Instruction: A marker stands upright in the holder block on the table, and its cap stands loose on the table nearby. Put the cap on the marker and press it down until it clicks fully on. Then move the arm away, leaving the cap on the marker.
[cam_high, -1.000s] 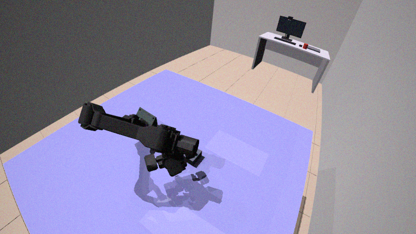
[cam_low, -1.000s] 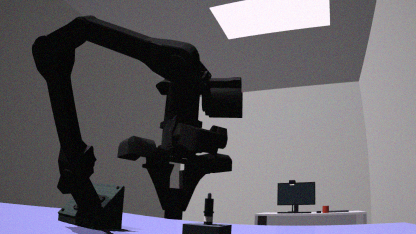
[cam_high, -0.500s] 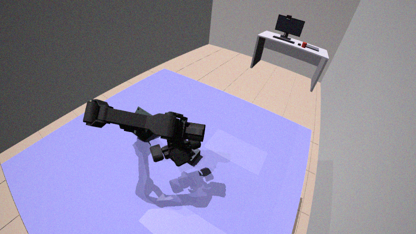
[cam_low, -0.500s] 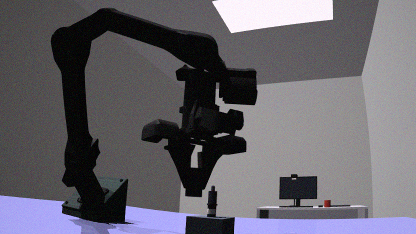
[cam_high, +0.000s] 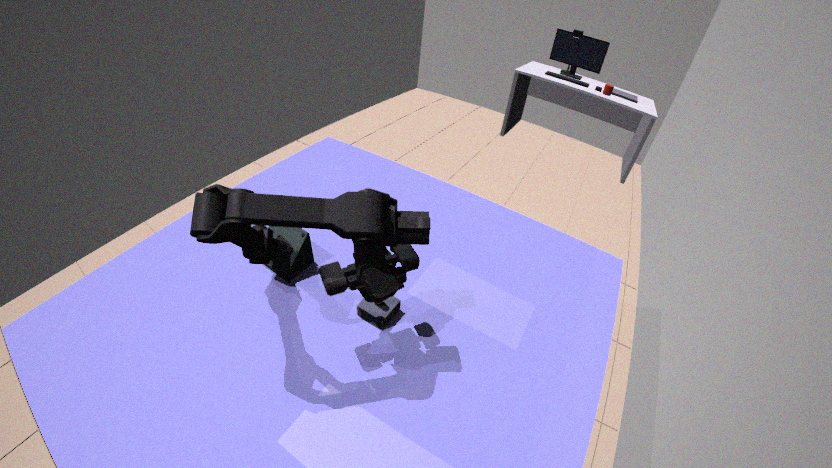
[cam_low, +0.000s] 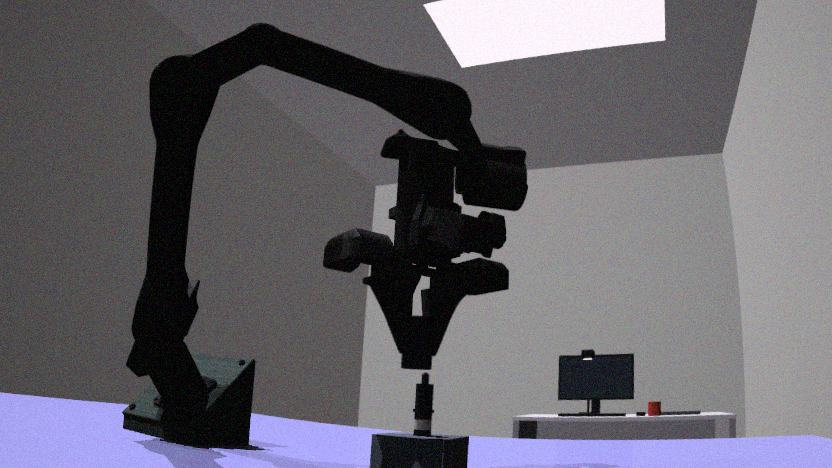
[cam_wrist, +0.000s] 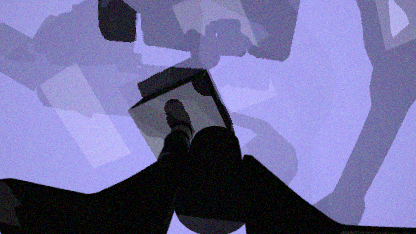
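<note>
My gripper tip is 1 cm past the grey holder block, 4 cm to the right of it and 10 cm above it. The rest, counted from my gripper tip: black cap: 1 cm above.
</note>
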